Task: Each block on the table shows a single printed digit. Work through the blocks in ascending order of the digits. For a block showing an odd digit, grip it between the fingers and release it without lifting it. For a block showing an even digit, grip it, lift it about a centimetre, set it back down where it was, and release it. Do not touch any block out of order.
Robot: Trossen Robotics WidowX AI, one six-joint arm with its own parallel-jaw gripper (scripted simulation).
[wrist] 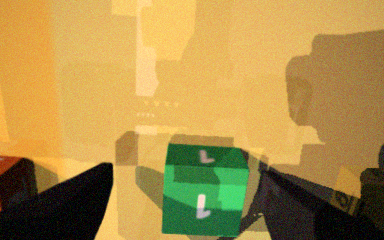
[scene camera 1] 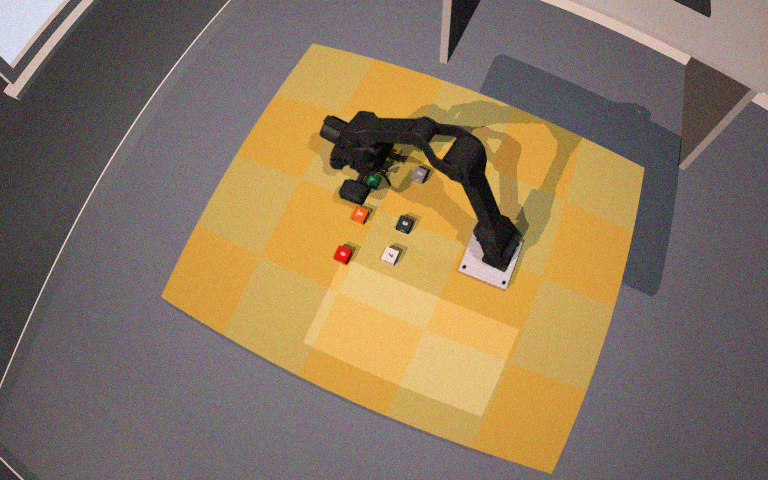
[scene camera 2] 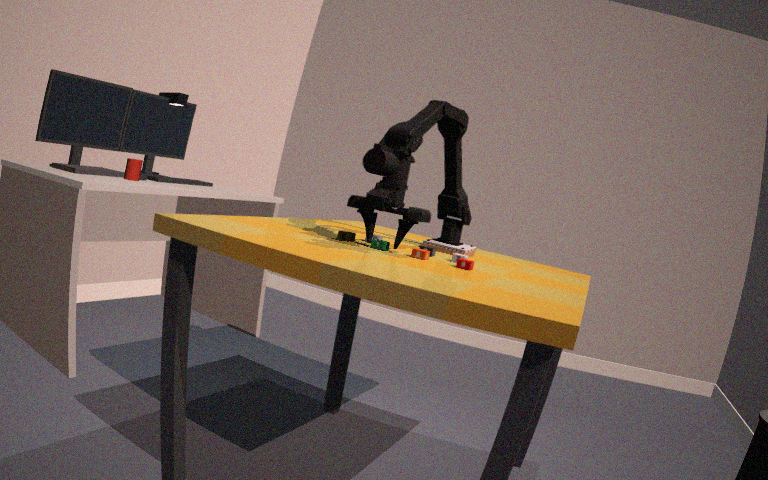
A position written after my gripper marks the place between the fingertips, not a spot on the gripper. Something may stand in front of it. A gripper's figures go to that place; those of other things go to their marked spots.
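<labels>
Green block (wrist: 203, 185), 0.10 m from the lens. My gripper (wrist: 187, 176), 0.11 m from the lens.
</labels>
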